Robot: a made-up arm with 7 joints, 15 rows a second.
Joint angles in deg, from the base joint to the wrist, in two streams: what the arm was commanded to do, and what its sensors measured. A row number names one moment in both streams.
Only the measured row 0 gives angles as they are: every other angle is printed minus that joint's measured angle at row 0.
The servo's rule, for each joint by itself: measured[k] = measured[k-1] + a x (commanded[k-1-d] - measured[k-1]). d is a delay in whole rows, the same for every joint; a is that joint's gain. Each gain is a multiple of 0.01, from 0.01 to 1. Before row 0 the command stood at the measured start. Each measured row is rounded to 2 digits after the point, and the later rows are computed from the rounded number. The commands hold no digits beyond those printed.
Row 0, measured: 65.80, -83.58, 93.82, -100.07, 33.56, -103.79, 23.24
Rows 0 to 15, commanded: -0.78, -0.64, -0.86, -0.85, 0.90, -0.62, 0.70; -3.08, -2.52, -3.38, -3.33, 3.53, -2.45, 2.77; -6.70, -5.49, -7.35, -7.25, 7.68, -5.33, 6.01; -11.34, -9.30, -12.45, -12.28, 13.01, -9.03, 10.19; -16.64, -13.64, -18.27, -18.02, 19.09, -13.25, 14.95; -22.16, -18.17, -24.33, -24.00, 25.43, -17.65, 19.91; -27.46, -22.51, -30.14, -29.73, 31.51, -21.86, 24.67; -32.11, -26.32, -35.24, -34.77, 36.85, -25.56, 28.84; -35.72, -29.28, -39.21, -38.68, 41.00, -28.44, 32.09; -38.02, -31.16, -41.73, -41.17, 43.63, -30.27, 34.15; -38.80, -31.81, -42.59, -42.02, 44.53, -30.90, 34.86; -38.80, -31.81, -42.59, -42.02, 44.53, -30.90, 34.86; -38.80, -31.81, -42.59, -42.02, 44.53, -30.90, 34.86; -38.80, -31.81, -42.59, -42.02, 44.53, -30.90, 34.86; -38.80, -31.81, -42.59, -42.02, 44.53, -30.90, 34.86; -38.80, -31.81, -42.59, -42.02, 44.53, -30.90, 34.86
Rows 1 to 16, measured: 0.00, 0.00, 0.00, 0.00, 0.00, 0.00, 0.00; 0.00, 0.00, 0.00, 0.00, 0.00, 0.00, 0.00; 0.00, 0.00, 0.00, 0.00, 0.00, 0.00, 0.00; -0.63, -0.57, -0.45, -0.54, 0.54, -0.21, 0.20; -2.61, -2.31, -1.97, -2.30, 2.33, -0.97, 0.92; -5.92, -5.14, -4.77, -5.42, 5.54, -2.45, 2.35; -10.31, -8.84, -8.76, -9.74, 10.02, -4.69, 4.55; -15.44, -13.11, -13.71, -14.96, 15.46, -7.60, 7.46; -20.88, -17.61, -19.23, -20.66, 21.44, -11.02, 10.95; -26.21, -21.97, -24.90, -26.37, 27.48, -14.71, 14.79; -30.99, -25.84, -30.28, -31.66, 33.10, -18.40, 18.72; -34.82, -28.90, -34.92, -36.08, 37.84, -21.81, 22.46; -37.41, -30.91, -38.46, -39.29, 41.31, -24.69, 25.73; -38.54, -31.71, -40.61, -41.01, 43.24, -26.80, 28.29; -38.75, -31.80, -41.64, -41.65, 44.01, -28.19, 30.13; -38.79, -31.81, -42.13, -41.88, 44.32, -29.11, 31.45
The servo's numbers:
d 3
a 0.81 0.89 0.52 0.63 0.60 0.34 0.28

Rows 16 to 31, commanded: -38.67, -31.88, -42.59, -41.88, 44.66, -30.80, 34.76; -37.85, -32.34, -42.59, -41.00, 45.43, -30.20, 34.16; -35.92, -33.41, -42.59, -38.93, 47.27, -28.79, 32.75; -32.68, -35.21, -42.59, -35.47, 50.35, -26.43, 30.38; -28.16, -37.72, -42.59, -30.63, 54.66, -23.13, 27.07; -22.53, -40.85, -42.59, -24.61, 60.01, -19.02, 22.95; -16.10, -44.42, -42.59, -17.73, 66.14, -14.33, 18.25; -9.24, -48.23, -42.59, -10.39, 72.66, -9.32, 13.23; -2.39, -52.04, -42.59, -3.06, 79.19, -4.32, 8.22; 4.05, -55.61, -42.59, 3.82, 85.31, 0.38, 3.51; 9.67, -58.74, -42.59, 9.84, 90.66, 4.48, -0.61; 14.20, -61.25, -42.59, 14.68, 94.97, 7.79, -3.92; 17.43, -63.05, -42.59, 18.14, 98.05, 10.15, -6.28; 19.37, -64.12, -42.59, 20.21, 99.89, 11.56, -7.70; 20.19, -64.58, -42.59, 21.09, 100.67, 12.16, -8.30; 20.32, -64.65, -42.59, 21.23, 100.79, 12.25, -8.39
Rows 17 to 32, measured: -38.80, -31.81, -42.37, -41.97, 44.45, -29.72, 32.40; -38.80, -31.81, -42.48, -42.00, 44.50, -30.12, 33.09; -38.80, -31.81, -42.54, -42.01, 44.52, -30.39, 33.59; -38.69, -31.87, -42.57, -41.93, 44.60, -30.53, 33.92; -38.01, -32.29, -42.58, -41.34, 45.10, -30.42, 33.99; -36.32, -33.29, -42.59, -39.82, 46.40, -29.87, 33.64; -33.37, -35.00, -42.59, -37.08, 48.77, -28.70, 32.73; -29.15, -37.42, -42.59, -33.02, 52.30, -26.81, 31.15; -23.79, -40.47, -42.59, -27.72, 56.93, -24.16, 28.85; -17.56, -43.99, -42.59, -21.43, 62.46, -20.82, 25.88; -10.82, -47.76, -42.59, -14.47, 68.58, -16.91, 22.34; -3.99, -51.57, -42.59, -7.28, 74.95, -12.63, 18.39; 2.52, -55.17, -42.59, -0.29, 81.17, -8.21, 14.22; 8.31, -58.35, -42.59, 6.09, 86.86, -3.90, 10.07; 13.08, -60.93, -42.59, 11.50, 91.73, 0.07, 6.15; 16.60, -62.82, -42.59, 15.68, 95.52, 3.50, 2.67
